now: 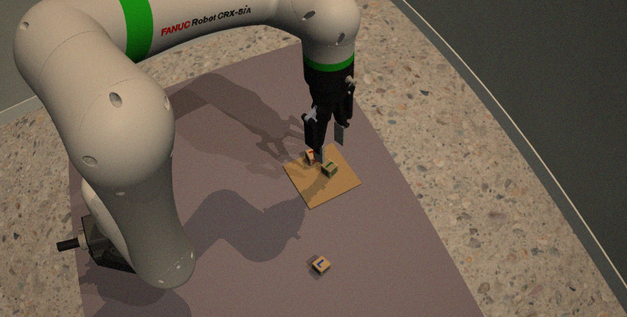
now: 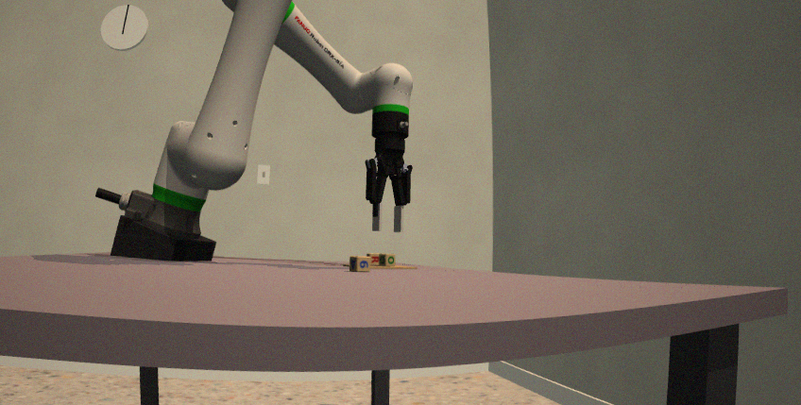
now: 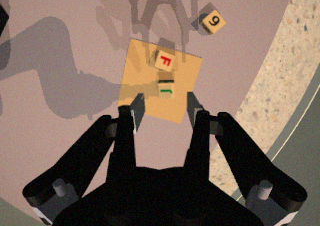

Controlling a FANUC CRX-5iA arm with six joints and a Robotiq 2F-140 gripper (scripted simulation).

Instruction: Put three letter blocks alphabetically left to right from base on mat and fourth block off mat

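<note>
Now: the green-lettered block 100 mm below my hand. Round my hand: tan mat: 120 mm below, 20 mm behind; then block marked 9: 140 mm to the left, 100 mm below, 40 mm ahead; then red-lettered block: 100 mm below, 50 mm to the left, 20 mm behind.
</note>
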